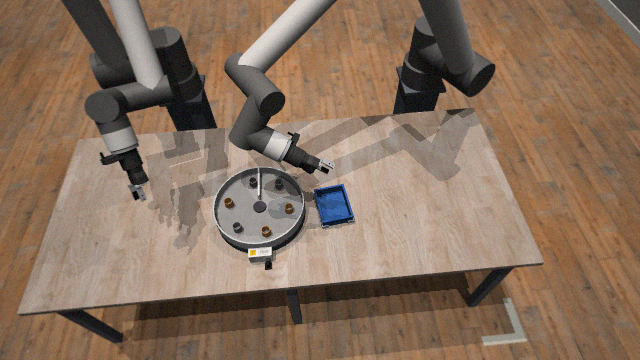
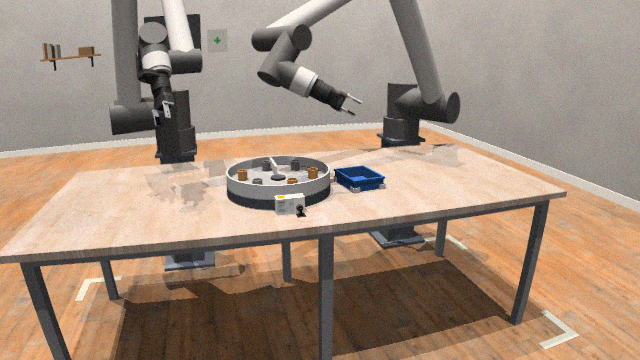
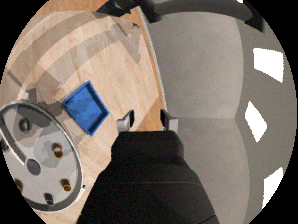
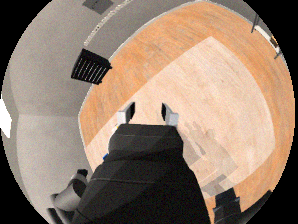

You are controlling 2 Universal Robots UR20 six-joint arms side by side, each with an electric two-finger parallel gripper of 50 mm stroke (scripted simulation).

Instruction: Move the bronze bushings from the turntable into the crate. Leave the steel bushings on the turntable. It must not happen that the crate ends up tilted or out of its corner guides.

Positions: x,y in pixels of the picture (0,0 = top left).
Labels:
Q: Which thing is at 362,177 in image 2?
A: A blue crate.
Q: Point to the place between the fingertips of my right gripper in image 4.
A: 148,107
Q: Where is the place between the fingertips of my left gripper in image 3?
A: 147,114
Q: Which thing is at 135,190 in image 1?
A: My right gripper.

